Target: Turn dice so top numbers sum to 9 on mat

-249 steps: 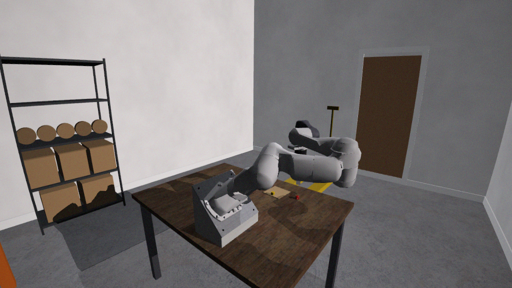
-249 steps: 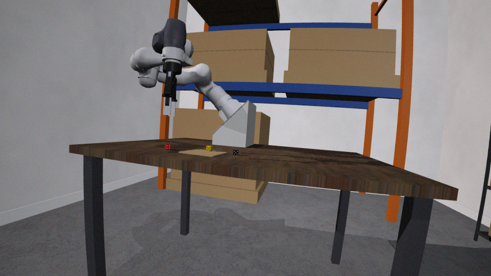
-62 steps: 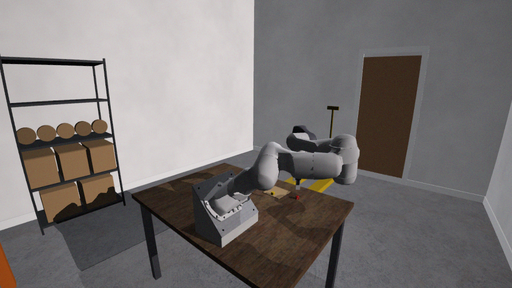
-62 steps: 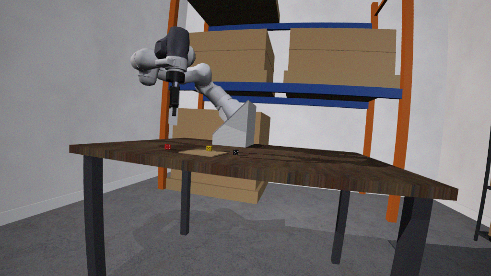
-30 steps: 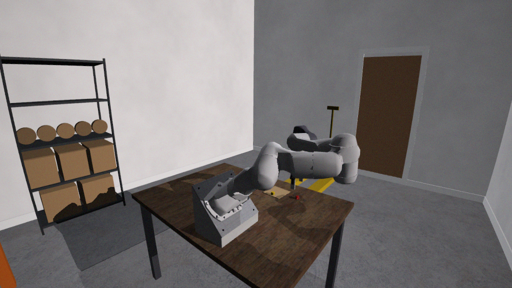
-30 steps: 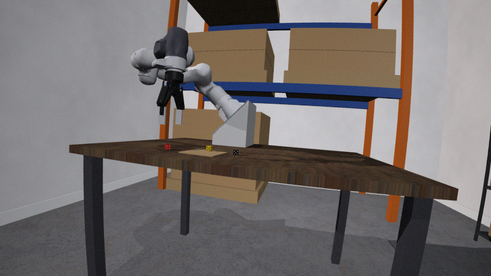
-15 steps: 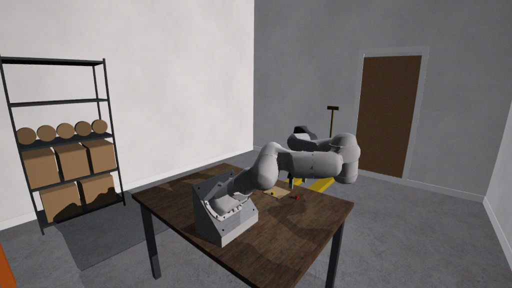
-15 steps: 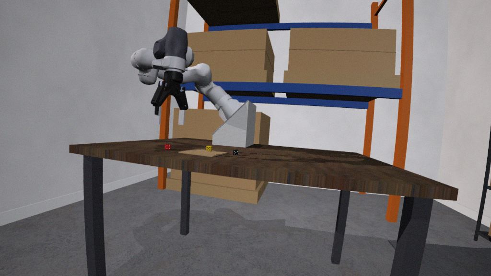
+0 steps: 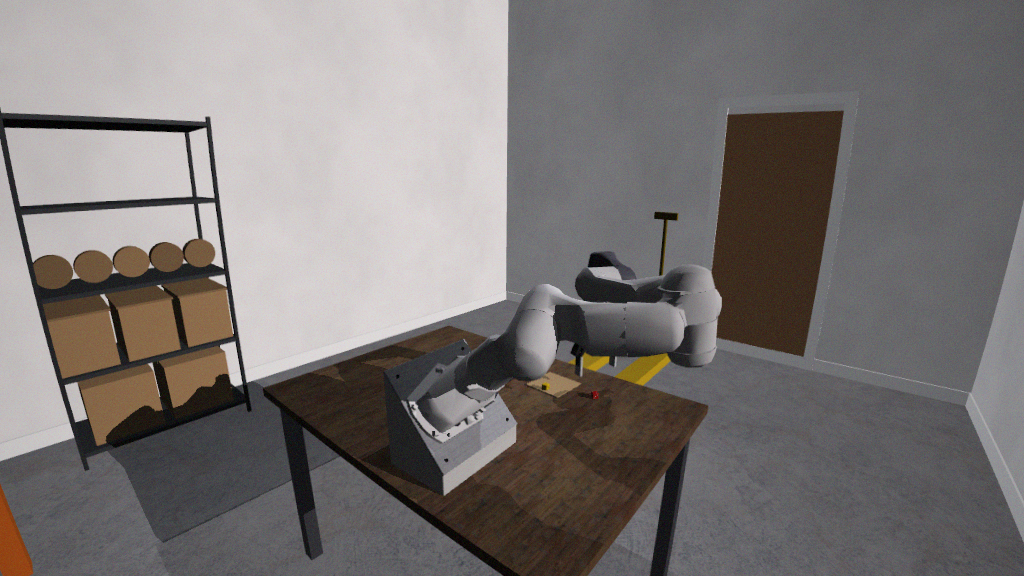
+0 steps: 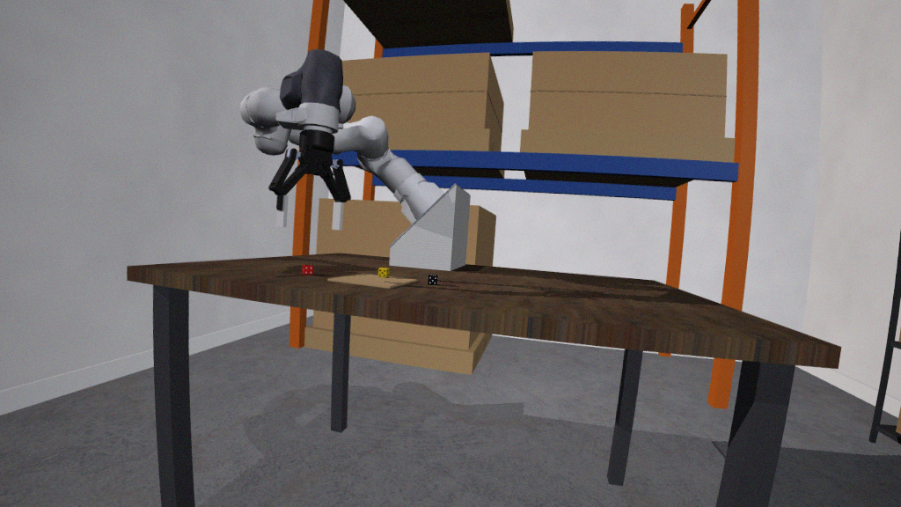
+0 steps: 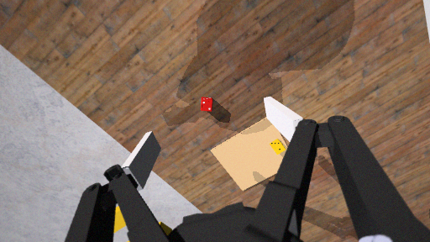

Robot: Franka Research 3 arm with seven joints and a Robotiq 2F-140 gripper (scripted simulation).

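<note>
Now: hand 100 mm above the red die. Round my hand: yellow die: 30 mm behind, 170 mm to the left, 100 mm below; black die: 280 mm to the left, 100 mm below; tan mat: 20 mm ahead, 160 mm to the left, 110 mm below.
</note>
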